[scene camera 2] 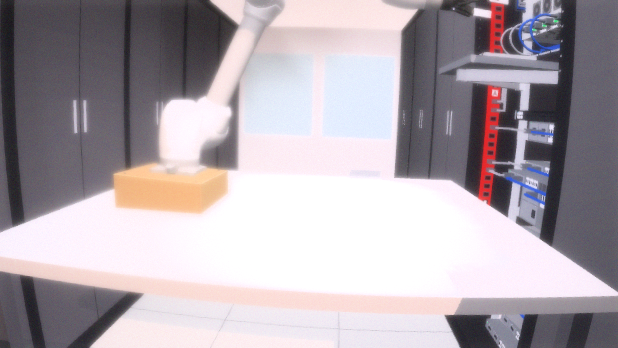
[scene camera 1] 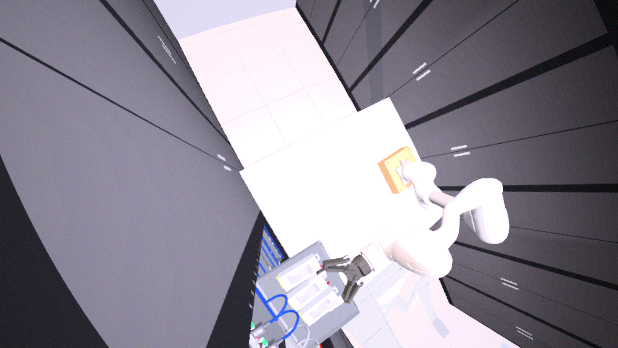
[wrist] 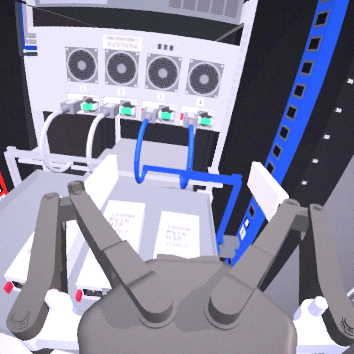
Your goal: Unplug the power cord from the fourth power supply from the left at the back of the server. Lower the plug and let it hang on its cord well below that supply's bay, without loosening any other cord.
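Where they show: gripper, fingertip midpoint: [scene camera 2: 498, 8] [scene camera 1: 318, 295] [wrist: 183, 169]; arm's base, link origin: [scene camera 2: 178, 171] [scene camera 1: 406, 172].
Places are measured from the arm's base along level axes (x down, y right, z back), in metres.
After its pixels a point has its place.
The back of the server [wrist: 45, 65] {z -1.425, x -0.706, y -0.152 m} shows four fan-fronted supplies numbered 1 to 4 in the wrist view. The fourth supply [wrist: 204, 79] {z -1.404, x -0.710, y 0.185 m} is the rightmost. Its grey plug [wrist: 189, 119] {z -1.356, x -0.636, y 0.162 m} sits in the socket below the fan, left of a green latch, and a blue cord [wrist: 191, 145] {z -1.276, x -0.614, y 0.161 m} drops from it and bends below. The third plug [wrist: 149, 115] {z -1.358, x -0.634, y 0.083 m} also has a blue cord. The first plug [wrist: 70, 106] {z -1.375, x -0.633, y -0.079 m} and second plug [wrist: 109, 109] {z -1.370, x -0.635, y 0.003 m} have white cords. My gripper [scene camera 1: 334, 283] [wrist: 183, 169] {z -1.147, x -0.638, y 0.136 m} is open and empty, in front of and below the plugs, over the shelf's outer edge.
A grey shelf [scene camera 1: 350, 312] {z -1.098, x -0.431, y -0.221 m} [scene camera 2: 500, 64] {z -1.124, x -0.430, y 0.210 m} below the server carries three loose supplies [scene camera 1: 299, 272] {z -1.177, x -0.471, y 0.162 m} [wrist: 179, 230] {z -1.221, x -0.471, y 0.158 m}. A blue bar [wrist: 210, 176] {z -1.346, x -0.517, y 0.228 m} crosses behind the fingers. A blue rack strip [wrist: 291, 111] {z -1.321, x -0.689, y 0.344 m} rises at right. The arm stands on an orange block [scene camera 1: 391, 177] {z -0.153, x 0.018, y 0.044 m} [scene camera 2: 160, 194] {z 0.000, x 0.049, y 0.195 m} on the white table [scene camera 1: 320, 190] {z -0.747, x 0.108, y 0.304 m} [scene camera 2: 250, 250] {z -0.366, x 0.108, y 0.516 m}.
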